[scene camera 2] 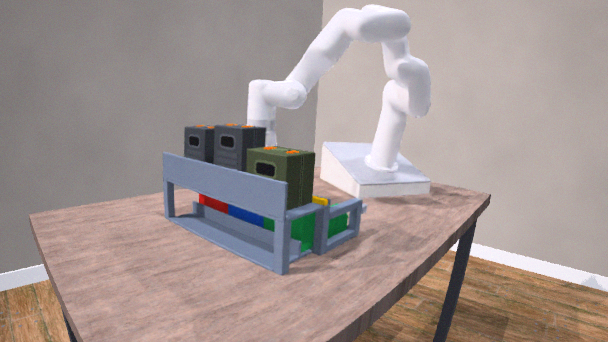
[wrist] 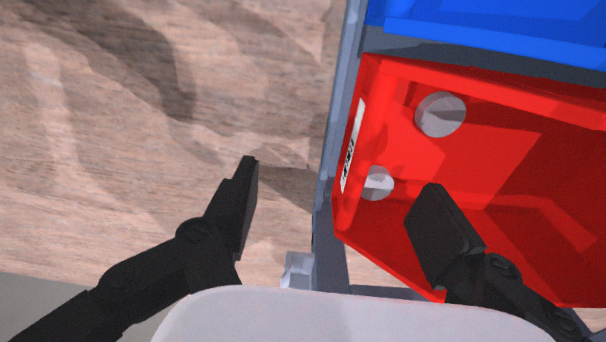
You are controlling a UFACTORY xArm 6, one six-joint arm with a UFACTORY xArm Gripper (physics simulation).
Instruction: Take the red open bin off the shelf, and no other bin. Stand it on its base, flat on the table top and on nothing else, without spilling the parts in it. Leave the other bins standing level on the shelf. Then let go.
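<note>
The red bin sits in the shelf's lower tier at the end of the row, beside the blue bin. Two round grey parts lie in it near its labelled front wall. My gripper is open and empty. In the wrist view its right finger shows over the red bin's inside and its left finger over the table outside the shelf's front rail, with the front wall between them. Their depth is unclear. In the scene view the fingers are hidden behind the cases.
The grey shelf stands on the table. A green bin is at its near end. Two dark grey cases and an olive case stand above, close to the arm. The robot's base is behind.
</note>
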